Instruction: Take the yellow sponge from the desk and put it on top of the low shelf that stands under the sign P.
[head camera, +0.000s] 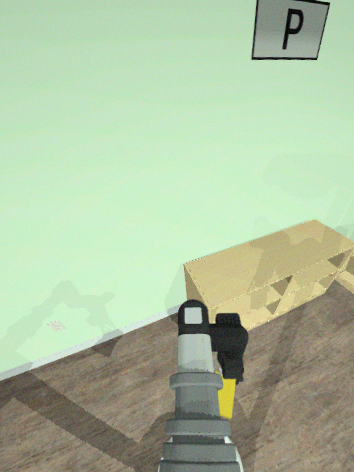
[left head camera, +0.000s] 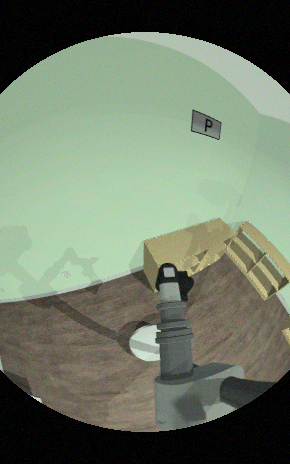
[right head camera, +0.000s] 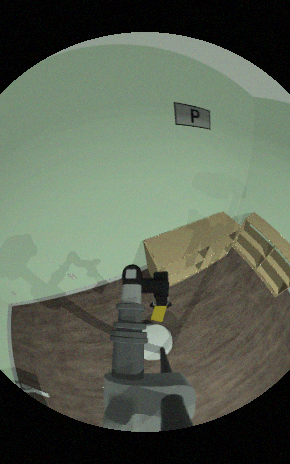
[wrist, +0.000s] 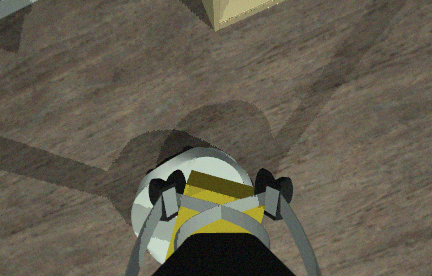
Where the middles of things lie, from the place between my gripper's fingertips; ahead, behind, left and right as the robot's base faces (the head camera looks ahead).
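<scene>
Yellow sponge (wrist: 199, 185): 10 mm left of my hand, 20 mm above, 40 mm behind.
</scene>
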